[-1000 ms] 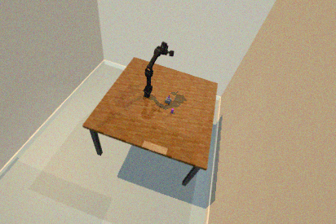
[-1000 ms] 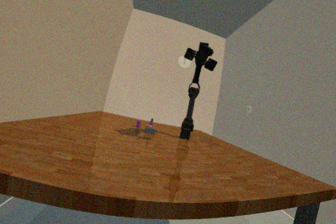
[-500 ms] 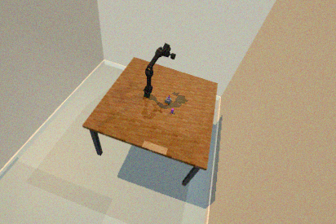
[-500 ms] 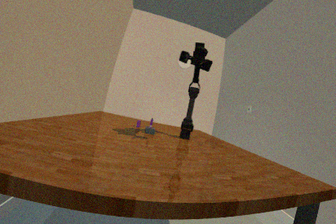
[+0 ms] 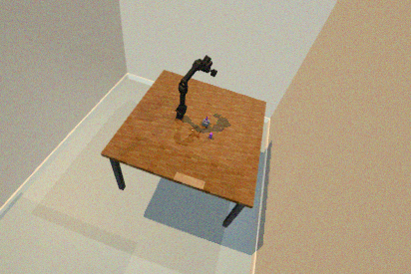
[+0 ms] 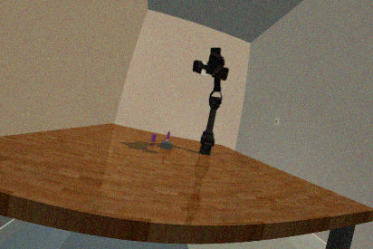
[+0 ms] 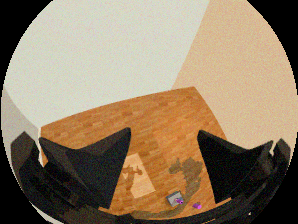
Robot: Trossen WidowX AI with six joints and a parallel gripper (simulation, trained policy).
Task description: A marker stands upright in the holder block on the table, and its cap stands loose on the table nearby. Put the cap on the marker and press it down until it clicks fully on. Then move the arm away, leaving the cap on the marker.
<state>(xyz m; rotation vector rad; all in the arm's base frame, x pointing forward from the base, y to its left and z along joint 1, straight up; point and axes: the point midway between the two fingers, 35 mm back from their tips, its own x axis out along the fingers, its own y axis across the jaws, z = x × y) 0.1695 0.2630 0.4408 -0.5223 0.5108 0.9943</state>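
The purple cap lies 170 mm ahead of my gripper tip, 410 mm to the right of it and 390 mm below it. Round my gripper tip: holder block: 80 mm ahead, 270 mm to the right, 400 mm below; then purple marker: 80 mm ahead, 270 mm to the right, 340 mm below.
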